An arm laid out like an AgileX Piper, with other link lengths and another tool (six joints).
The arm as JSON. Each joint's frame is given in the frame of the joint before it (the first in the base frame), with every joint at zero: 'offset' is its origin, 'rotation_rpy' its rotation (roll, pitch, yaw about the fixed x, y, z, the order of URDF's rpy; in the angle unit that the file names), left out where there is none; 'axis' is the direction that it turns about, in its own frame. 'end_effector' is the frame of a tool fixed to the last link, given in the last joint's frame.
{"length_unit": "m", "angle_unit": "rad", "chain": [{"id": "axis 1", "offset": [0.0, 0.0, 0.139], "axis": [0.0, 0.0, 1.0]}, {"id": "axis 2", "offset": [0.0, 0.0, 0.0], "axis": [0.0, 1.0, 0.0]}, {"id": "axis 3", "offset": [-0.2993, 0.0, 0.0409], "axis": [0.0, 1.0, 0.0]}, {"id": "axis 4", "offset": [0.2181, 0.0, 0.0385], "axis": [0.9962, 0.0, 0.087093]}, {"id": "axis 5", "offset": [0.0, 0.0, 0.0], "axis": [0.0, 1.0, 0.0]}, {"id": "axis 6", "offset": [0.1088, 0.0, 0.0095], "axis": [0.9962, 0.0, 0.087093]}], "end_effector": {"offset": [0.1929, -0.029, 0.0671], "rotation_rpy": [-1.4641, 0.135, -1.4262]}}
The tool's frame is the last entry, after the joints.
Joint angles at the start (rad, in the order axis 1, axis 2, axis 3, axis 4, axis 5, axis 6):
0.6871, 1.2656, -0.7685, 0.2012, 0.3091, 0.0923
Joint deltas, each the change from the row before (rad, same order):
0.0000, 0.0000, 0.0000, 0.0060, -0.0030, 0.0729
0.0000, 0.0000, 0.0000, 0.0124, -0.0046, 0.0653
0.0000, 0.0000, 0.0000, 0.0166, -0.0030, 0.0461
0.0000, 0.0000, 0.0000, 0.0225, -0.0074, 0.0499
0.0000, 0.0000, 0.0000, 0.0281, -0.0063, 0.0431
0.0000, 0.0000, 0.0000, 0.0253, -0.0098, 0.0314
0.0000, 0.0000, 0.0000, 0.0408, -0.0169, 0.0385
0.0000, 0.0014, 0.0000, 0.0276, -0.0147, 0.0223
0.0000, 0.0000, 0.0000, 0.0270, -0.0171, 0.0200
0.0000, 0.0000, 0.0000, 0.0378, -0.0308, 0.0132
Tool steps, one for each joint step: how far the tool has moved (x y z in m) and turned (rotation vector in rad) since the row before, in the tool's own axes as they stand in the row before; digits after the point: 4 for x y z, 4 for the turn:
0.0034, 0.0011, -0.0005, 0.0126, -0.0026, 0.0776
0.0025, 0.0008, -0.0004, 0.0131, -0.0051, 0.0761
0.0015, 0.0011, -0.0001, 0.0089, -0.0057, 0.0613
0.0010, 0.0004, -0.0001, 0.0131, -0.0091, 0.0703
0.0007, 0.0010, 0.0000, 0.0109, -0.0100, 0.0692
-0.0004, -0.0003, 0.0000, 0.0121, -0.0110, 0.0546
-0.0014, -0.0010, 0.0001, 0.0185, -0.0182, 0.0761
-0.0012, -0.0013, 0.0004, 0.0138, -0.0128, 0.0478
-0.0021, -0.0022, 0.0000, 0.0162, -0.0151, 0.0445
-0.0048, -0.0052, 0.0000, 0.0264, -0.0247, 0.0471

